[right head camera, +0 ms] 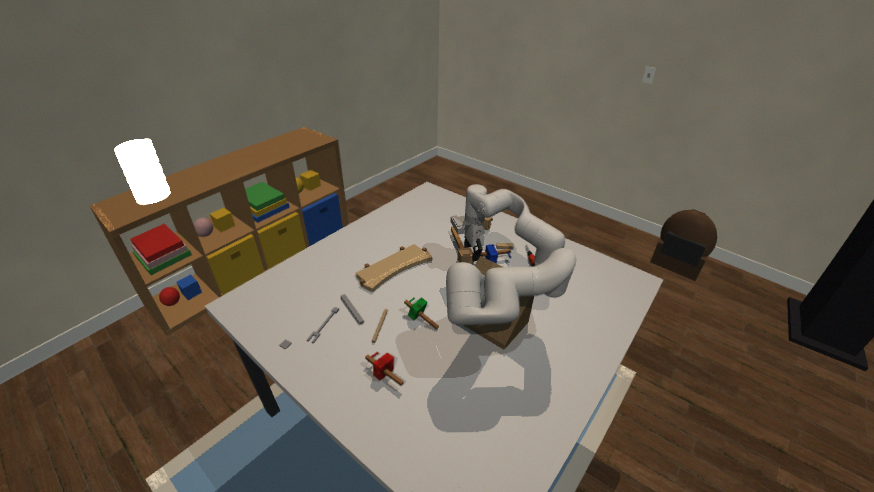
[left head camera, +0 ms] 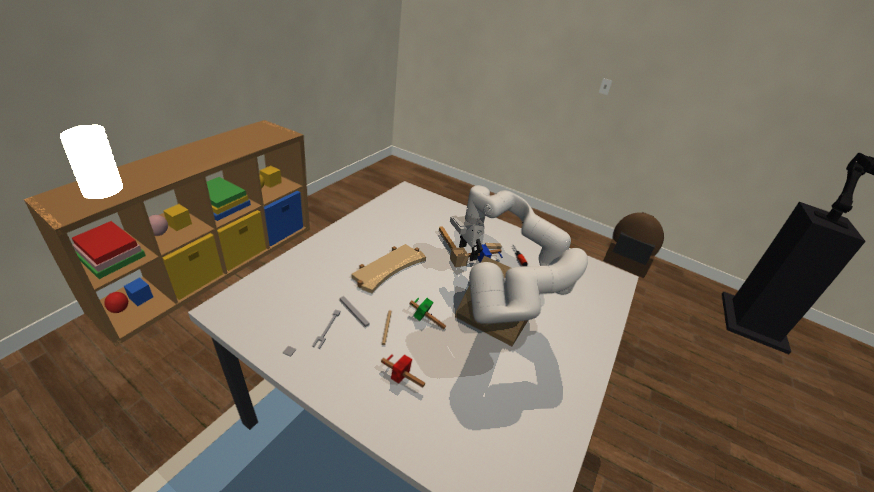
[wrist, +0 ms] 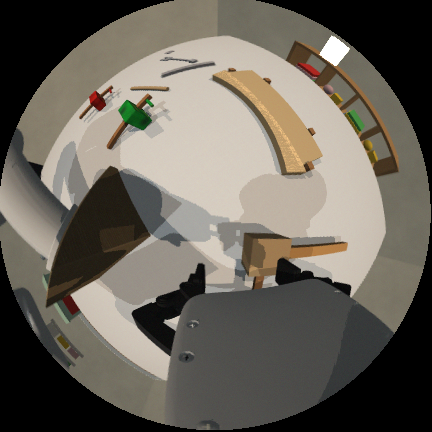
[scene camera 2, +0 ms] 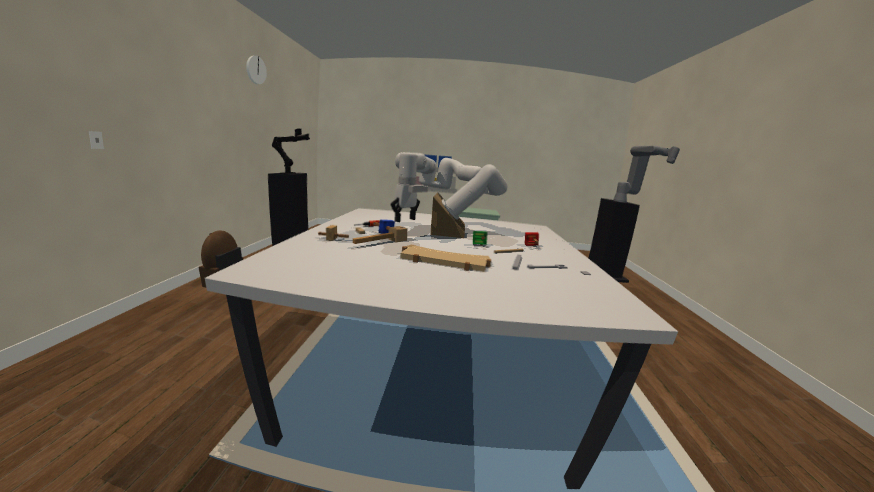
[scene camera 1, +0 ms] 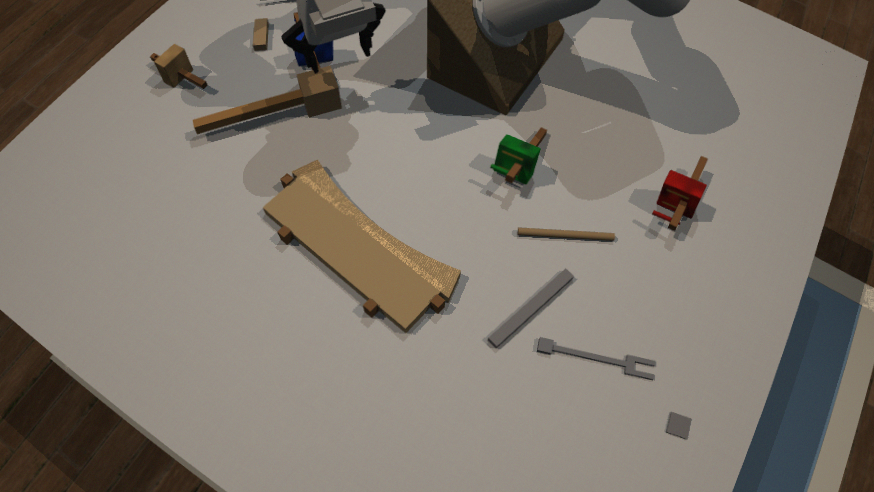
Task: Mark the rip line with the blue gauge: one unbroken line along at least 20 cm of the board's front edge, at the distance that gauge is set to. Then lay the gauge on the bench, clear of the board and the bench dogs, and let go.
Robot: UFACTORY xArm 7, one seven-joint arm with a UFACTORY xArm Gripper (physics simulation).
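Seen in the pictures: gripper, between the fingertips: (right head camera: 471, 253) (left head camera: 467, 253) (wrist: 242, 273) (scene camera 2: 405, 220) (scene camera 1: 339, 59); arm's base, origin of its link: (wrist: 61, 237) (scene camera 2: 449, 210) (scene camera 1: 500, 11).
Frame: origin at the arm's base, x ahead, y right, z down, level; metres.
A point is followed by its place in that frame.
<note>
The blue gauge (left head camera: 485, 251) @(x 0.152, y 0.276, z 0.045 m) (right head camera: 491, 252) @(x 0.151, y 0.270, z 0.046 m) (scene camera 1: 324, 55) @(x 0.161, y 0.267, z 0.090 m) (scene camera 2: 385, 226) @(x 0.187, y 0.290, z 0.067 m) rests on the bench behind the mallet's head. In the wrist view its blue block is hidden, and a piece of its brown beam (wrist: 258, 283) @(x 0.207, y 0.252, z 0.067 m) shows by the mallet. My gripper (scene camera 1: 341, 61) @(x 0.203, y 0.199, z 0.031 m) (scene camera 2: 405, 218) @(x 0.203, y 0.199, z 0.031 m) (wrist: 242, 273) @(x 0.203, y 0.199, z 0.031 m) is open and empty, above the bench near the gauge, on the side toward the robot's base. One black finger overlaps the gauge in the scene camera 1 view. The board (left head camera: 388, 267) @(x 0.452, y -0.001, z 0.090 m) (right head camera: 394, 267) @(x 0.447, y 0.004, z 0.093 m) (scene camera 1: 348, 244) @(x 0.471, y 0.023, z 0.090 m) (scene camera 2: 445, 257) @(x 0.489, y 0.017, z 0.090 m) (wrist: 280, 115) @(x 0.453, y 0.056, z 0.090 m) lies flat with one edge curved inward. Small brown bench dogs (scene camera 1: 285, 234) @(x 0.504, y 0.114, z 0.085 m) (scene camera 1: 370, 306) @(x 0.543, y -0.057, z 0.085 m) stand around it. No line shows on it.
A mallet (scene camera 1: 319, 91) @(x 0.261, y 0.206, z 0.056 m) (wrist: 267, 252) @(x 0.244, y 0.212, z 0.056 m) lies between gauge and board. A plain wooden gauge (scene camera 1: 174, 64) @(x 0.318, y 0.484, z 0.066 m), a small wood block (scene camera 1: 260, 34) @(x 0.165, y 0.411, z 0.095 m) and a red-handled tool (left head camera: 521, 258) @(x 0.014, y 0.380, z 0.085 m) lie nearby. A green gauge (scene camera 1: 516, 158) @(x 0.230, y -0.139, z 0.060 m), red gauge (scene camera 1: 680, 194) @(x 0.167, y -0.394, z 0.059 m), dowel (scene camera 1: 565, 234) @(x 0.296, y -0.257, z 0.099 m), grey bar (scene camera 1: 530, 308) @(x 0.434, y -0.258, z 0.099 m) and wrench (scene camera 1: 590, 354) @(x 0.456, y -0.363, z 0.104 m) lie further off.
</note>
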